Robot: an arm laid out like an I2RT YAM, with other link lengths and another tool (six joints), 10 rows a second.
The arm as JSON. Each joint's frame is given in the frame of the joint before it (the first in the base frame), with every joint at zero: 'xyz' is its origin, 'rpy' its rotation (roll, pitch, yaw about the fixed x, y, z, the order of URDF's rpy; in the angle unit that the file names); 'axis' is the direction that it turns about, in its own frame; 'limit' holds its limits. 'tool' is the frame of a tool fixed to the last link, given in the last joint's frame.
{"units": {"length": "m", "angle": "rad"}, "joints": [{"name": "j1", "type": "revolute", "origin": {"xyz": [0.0, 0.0, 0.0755], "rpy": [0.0, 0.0, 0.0]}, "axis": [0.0, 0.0, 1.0], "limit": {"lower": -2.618, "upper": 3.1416}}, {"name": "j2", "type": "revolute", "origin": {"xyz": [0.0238, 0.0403, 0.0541], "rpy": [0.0, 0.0, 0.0]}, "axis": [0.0, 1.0, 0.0], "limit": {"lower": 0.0, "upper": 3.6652}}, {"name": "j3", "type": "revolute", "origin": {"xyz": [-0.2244, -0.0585, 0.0], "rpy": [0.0, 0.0, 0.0]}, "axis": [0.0, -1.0, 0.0], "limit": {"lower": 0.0, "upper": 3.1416}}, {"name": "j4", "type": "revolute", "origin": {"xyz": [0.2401, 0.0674, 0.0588], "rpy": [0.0, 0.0, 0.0]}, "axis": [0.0, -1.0, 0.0], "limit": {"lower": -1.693, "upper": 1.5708}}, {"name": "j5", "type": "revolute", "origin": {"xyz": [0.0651, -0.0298, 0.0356], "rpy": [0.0, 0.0, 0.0]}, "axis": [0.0, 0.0, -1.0], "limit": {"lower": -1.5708, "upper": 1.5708}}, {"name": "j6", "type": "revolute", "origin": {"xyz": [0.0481, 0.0, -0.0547], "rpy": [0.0, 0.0, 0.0]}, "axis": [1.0, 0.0, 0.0], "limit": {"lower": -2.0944, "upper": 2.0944}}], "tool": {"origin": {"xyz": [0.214, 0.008, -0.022], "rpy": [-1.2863, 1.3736, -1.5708]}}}
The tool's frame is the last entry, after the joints.
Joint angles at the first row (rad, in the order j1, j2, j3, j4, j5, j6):
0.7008, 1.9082, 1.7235, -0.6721, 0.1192, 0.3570
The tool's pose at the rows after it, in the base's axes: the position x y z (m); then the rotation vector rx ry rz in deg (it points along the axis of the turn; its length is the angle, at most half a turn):
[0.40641 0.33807 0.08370 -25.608 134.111 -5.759]
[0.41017 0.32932 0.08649 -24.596 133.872 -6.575]
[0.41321 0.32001 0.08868 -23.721 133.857 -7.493]
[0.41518 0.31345 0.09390 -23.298 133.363 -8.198]
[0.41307 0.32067 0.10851 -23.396 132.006 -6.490]
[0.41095 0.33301 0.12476 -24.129 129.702 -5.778]
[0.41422 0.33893 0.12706 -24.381 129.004 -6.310]
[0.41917 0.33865 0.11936 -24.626 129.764 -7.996]
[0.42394 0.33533 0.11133 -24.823 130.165 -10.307]
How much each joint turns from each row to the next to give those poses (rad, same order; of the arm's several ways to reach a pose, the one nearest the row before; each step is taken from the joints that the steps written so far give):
-0.0111, -0.0097, -0.0111, -0.0005, 0.0042, -0.0011
-0.0131, -0.0168, -0.0138, 0.0013, 0.0083, -0.0036
-0.0139, -0.0144, -0.0095, -0.0052, 0.0069, -0.0040
-0.0080, -0.0168, -0.0048, -0.0061, 0.0081, -0.0079
0.0099, -0.0216, 0.0097, -0.0014, -0.0070, 0.0007
0.0306, -0.0062, 0.0299, -0.0024, 0.0196, -0.0034
0.0130, 0.0262, 0.0362, -0.0051, 0.0171, -0.0017
0.0007, 0.0462, 0.0453, -0.0225, 0.0145, -0.0010
0.0014, 0.0361, 0.0293, -0.0151, 0.0242, -0.0048

